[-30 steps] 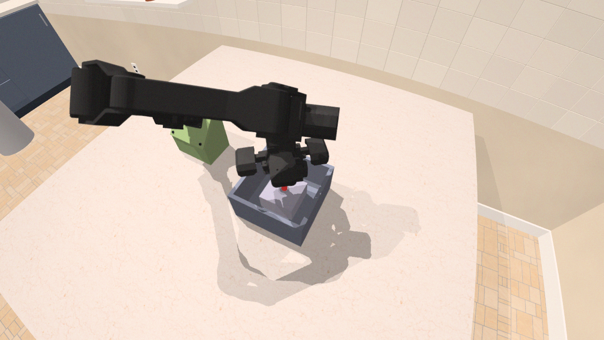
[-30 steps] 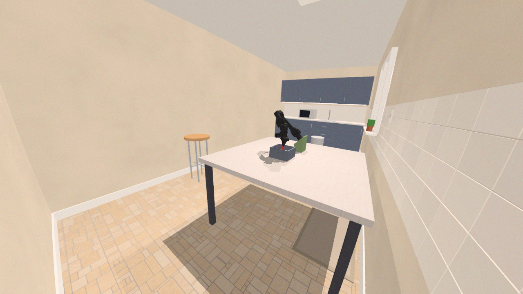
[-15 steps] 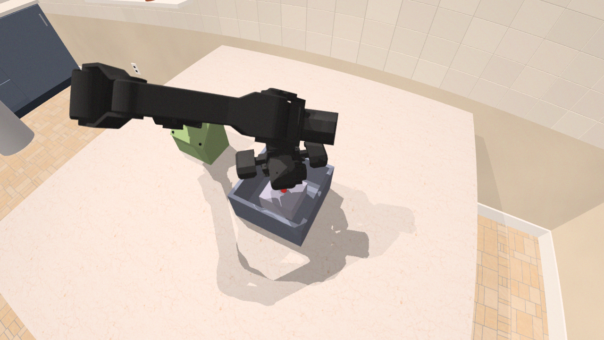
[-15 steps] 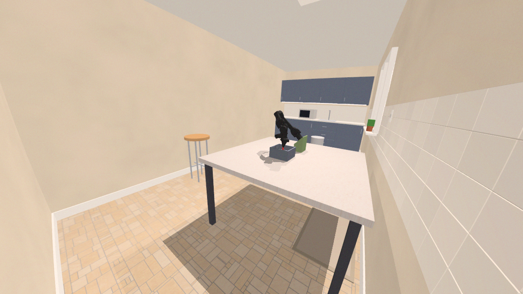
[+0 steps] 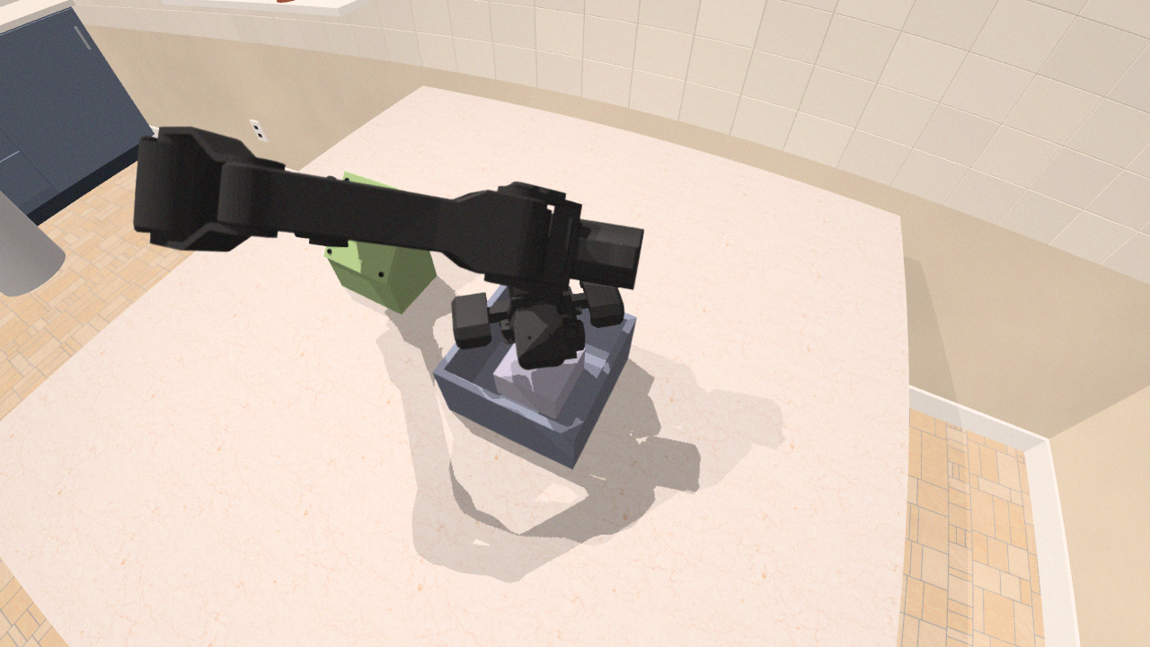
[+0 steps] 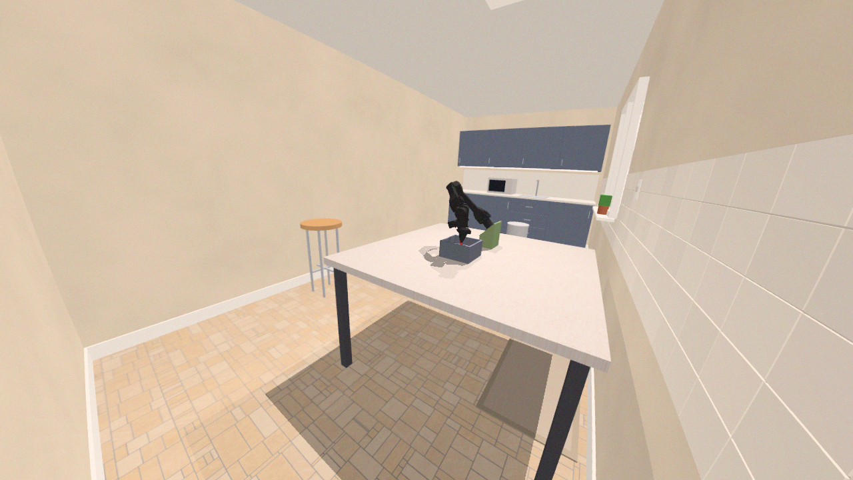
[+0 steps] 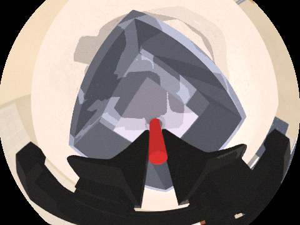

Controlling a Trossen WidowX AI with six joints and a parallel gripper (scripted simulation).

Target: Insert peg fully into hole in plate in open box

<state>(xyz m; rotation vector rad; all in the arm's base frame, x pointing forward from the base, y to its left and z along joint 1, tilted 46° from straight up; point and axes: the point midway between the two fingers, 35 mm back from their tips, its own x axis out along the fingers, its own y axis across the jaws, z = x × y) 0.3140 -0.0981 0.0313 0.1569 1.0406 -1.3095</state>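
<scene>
The pale grey plate is 70 mm below my hand. Also, from my hand: box 90 mm below; then red peg 40 mm below.
</scene>
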